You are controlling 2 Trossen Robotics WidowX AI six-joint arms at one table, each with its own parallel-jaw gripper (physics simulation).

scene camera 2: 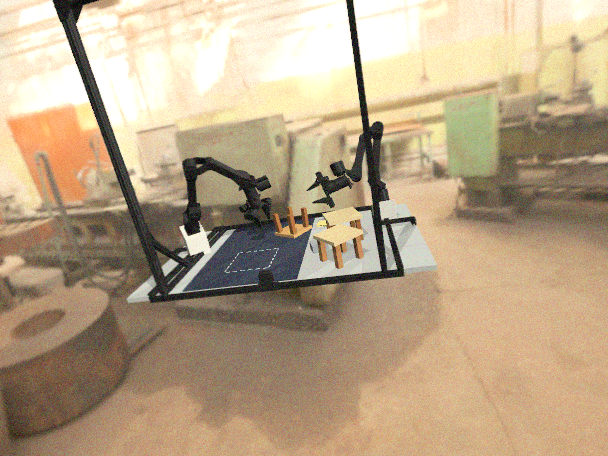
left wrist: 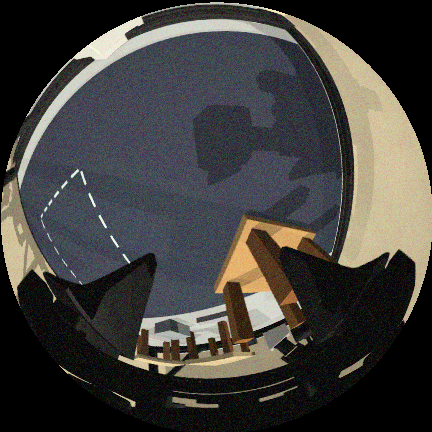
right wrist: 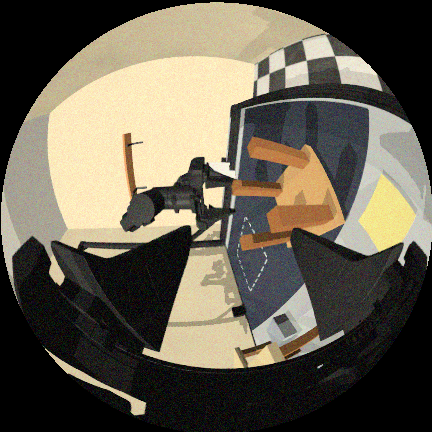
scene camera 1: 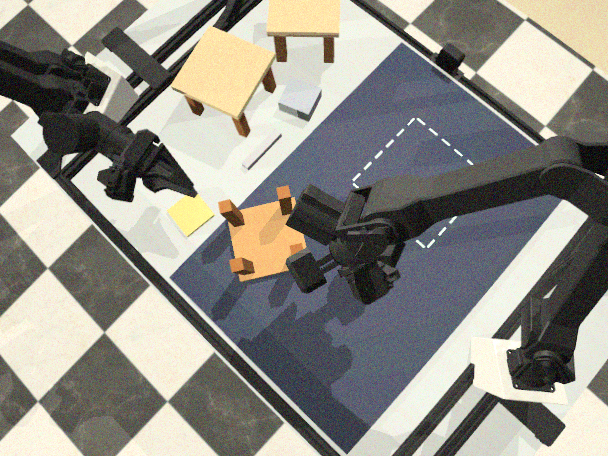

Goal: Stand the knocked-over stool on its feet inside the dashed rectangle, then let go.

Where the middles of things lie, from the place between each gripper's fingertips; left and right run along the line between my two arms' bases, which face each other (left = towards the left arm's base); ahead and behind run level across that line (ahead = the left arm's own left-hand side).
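Labels:
The yellow pad (scene camera 1: 189,213) is 50 mm to the right of my right hand, 30 mm ahead of it and 160 mm below it. As for the orange stool (scene camera 1: 262,242), it's 20 mm behind that same right hand, 110 mm to the left of it and 100 mm below it.
Counting from my left hand, the yellow pad is 9 cm ahead, 29 cm to the right and 8 cm below. My left gripper is 3 cm above the orange stool, 4 cm short of it and 13 cm to the left of it.

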